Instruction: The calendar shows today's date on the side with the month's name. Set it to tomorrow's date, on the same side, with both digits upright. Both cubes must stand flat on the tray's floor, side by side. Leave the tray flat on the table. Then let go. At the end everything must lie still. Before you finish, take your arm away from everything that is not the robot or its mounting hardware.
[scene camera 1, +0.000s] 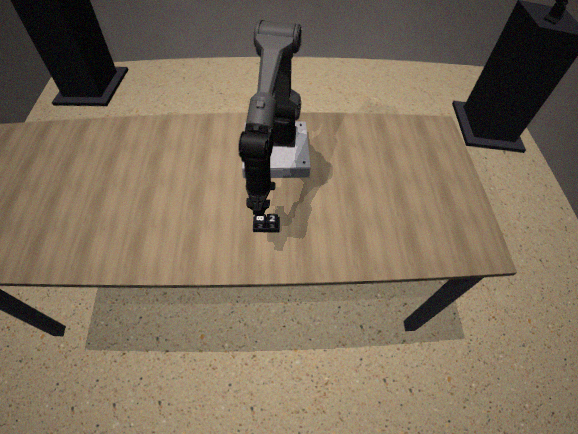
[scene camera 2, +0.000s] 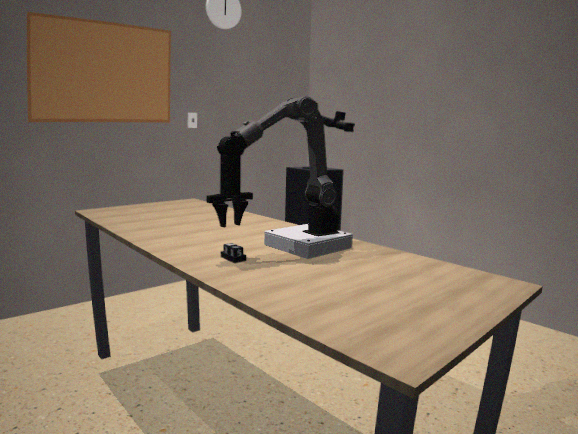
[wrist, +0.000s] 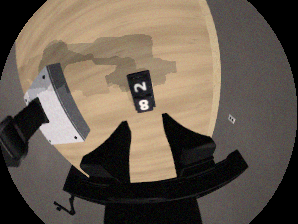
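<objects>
My gripper is visible in scene camera 1, in scene camera 2 and in the wrist view (145, 123). For the gripper, (scene camera 1: 258, 192) and (scene camera 2: 222, 192) are the same spot.
</objects>
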